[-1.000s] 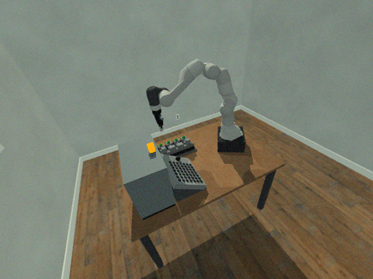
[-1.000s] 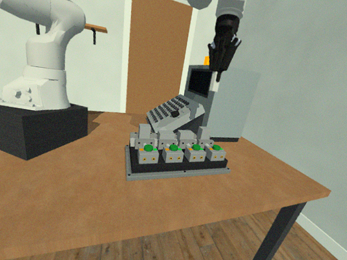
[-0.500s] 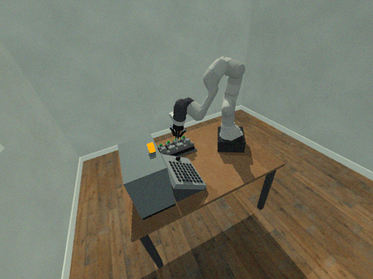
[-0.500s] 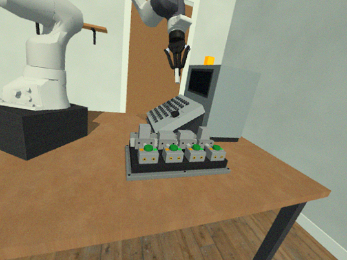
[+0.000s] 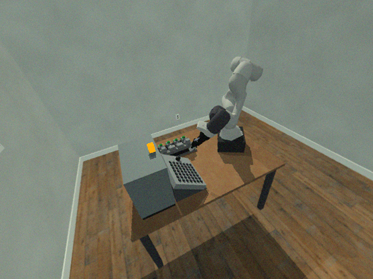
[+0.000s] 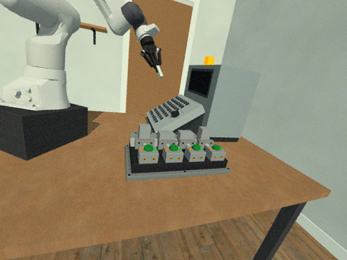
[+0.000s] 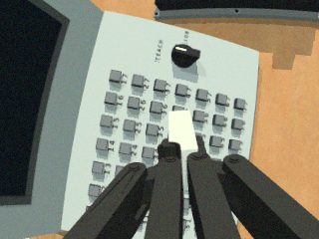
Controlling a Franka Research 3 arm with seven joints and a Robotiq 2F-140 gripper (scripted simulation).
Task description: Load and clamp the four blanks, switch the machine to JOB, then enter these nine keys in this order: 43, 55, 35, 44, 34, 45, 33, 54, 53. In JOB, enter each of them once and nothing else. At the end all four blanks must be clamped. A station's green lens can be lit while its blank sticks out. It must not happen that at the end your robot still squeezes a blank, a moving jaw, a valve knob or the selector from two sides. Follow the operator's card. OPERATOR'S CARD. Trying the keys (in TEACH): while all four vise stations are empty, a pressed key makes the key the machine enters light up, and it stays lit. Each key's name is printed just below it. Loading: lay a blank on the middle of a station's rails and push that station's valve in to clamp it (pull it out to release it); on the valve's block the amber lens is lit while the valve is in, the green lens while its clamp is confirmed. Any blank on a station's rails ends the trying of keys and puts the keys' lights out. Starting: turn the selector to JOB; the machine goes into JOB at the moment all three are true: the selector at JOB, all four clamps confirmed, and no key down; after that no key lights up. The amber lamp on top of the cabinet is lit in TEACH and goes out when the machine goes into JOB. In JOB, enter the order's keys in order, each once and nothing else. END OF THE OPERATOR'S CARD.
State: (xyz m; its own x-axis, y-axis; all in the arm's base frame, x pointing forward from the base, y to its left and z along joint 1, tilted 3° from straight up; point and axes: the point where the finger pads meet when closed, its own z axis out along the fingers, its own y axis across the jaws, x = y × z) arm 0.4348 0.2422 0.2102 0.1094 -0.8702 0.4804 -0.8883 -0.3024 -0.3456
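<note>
Now: the selector knob 100 mm ahead of my hand, 140 mm to the right of it and 190 mm below it. Round my hand: sloped keypad: 110 mm ahead, 30 mm to the right, 240 mm below; then key: 110 mm ahead, 20 mm to the left, 180 mm below.
</note>
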